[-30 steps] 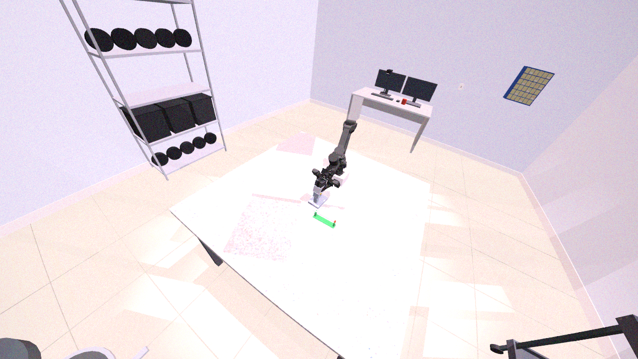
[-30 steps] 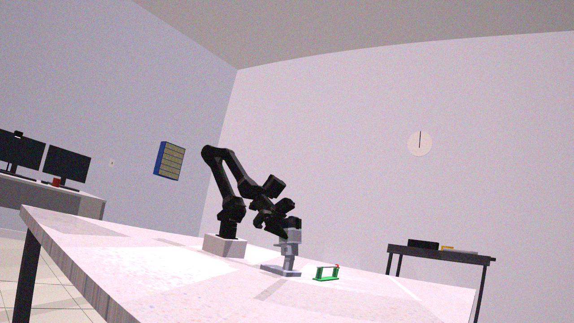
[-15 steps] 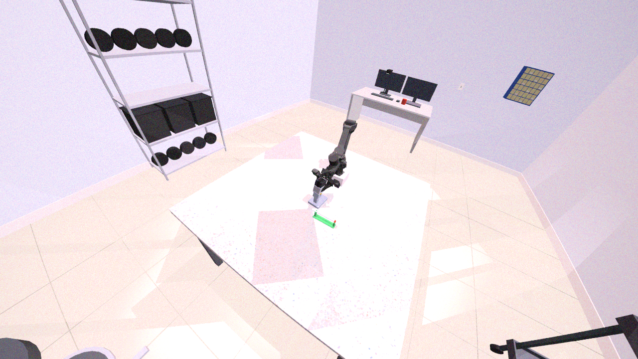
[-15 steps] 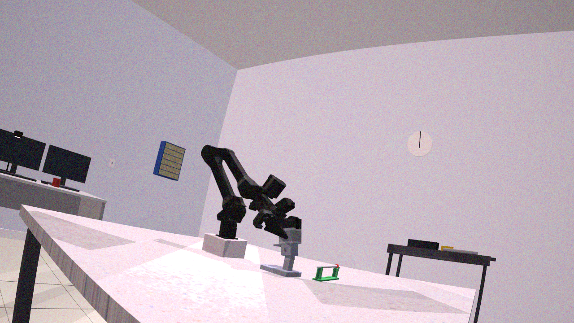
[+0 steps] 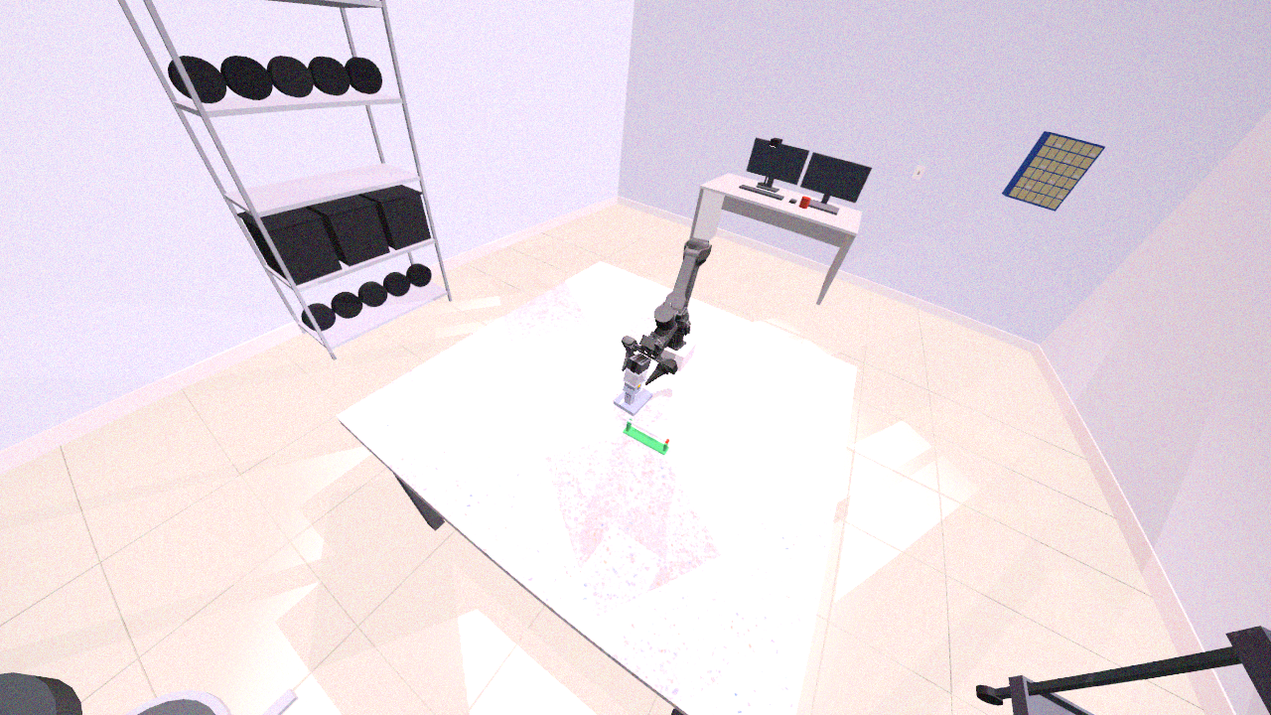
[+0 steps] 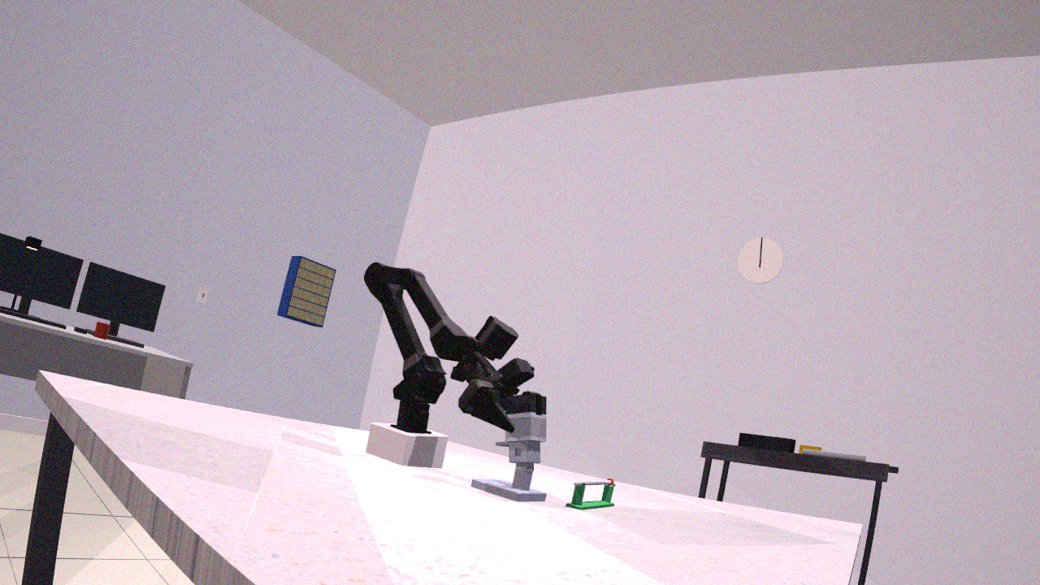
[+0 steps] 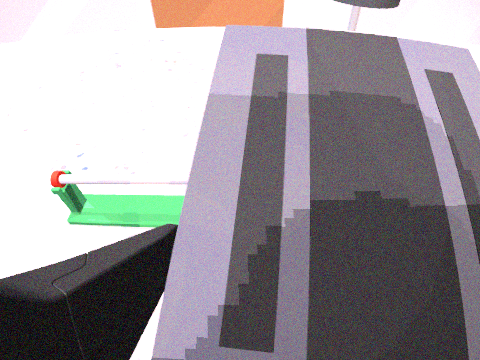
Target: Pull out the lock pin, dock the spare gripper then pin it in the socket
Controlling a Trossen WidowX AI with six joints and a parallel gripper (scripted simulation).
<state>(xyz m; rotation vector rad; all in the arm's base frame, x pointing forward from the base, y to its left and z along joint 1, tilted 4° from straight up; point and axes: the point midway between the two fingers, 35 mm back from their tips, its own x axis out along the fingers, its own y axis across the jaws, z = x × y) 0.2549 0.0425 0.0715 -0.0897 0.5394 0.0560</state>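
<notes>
My gripper tip is now 1 cm past the spare gripper and 1 cm below it. The rest, counted from my gripper tip: grey mount (1 cm behind, 7 cm below); cradle (7 cm ahead, 13 cm to the left, 9 cm below).
</notes>
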